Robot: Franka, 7 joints.
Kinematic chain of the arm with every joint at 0, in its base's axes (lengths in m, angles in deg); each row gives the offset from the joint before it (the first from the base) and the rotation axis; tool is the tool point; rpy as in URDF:
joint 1: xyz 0 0 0.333 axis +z
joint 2: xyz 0 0 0 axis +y
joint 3: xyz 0 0 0.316 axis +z
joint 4: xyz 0.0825 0 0 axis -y
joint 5: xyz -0.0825 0 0.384 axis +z
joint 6: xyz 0 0 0 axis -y
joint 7: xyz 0.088 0 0 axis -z
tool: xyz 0 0 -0.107 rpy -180 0 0
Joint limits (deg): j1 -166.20..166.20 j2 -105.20..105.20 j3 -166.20..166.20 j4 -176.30..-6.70 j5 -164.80..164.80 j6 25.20..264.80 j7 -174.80..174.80
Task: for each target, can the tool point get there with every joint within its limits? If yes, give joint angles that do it. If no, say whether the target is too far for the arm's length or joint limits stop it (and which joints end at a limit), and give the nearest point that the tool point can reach.
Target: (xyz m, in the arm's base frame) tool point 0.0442 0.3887 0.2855
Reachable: yes | joints -54.66 9.14 124.42 -158.62 115.21 98.67 -59.24
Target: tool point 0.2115 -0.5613 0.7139
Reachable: yes | joints 140.01 -52.68 120.50 -41.69 88.16 238.31 48.66
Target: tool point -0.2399 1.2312 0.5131
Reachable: no: too far | nearest point -0.1624 0.8335 0.4549 | short by 0.409 m
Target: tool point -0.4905 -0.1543 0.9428
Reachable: yes | joints 87.00 -11.58 88.65 -58.63 74.09 111.34 118.15
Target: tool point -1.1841 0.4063 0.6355
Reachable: no: too far | nearest point -0.7888 0.2706 0.5345 | short by 0.430 m
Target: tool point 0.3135 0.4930 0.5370
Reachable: yes | joints -43.47 -50.45 73.10 -115.93 116.71 97.70 54.61
